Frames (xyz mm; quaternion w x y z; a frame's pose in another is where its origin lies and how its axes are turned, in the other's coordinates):
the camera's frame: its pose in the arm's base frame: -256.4 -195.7 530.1 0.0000 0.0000 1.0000 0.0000
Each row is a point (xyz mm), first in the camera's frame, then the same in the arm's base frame.
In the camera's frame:
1: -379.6 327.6 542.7
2: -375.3 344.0 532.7
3: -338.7 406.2 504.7
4: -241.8 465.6 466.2
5: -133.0 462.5 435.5
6: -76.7 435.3 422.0
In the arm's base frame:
1: 123.2 131.9 -12.6
2: 118.9 148.3 -2.6
3: 82.3 210.5 25.4
4: -14.6 269.9 63.9
5: -123.4 266.8 94.6
6: -179.7 239.6 108.1

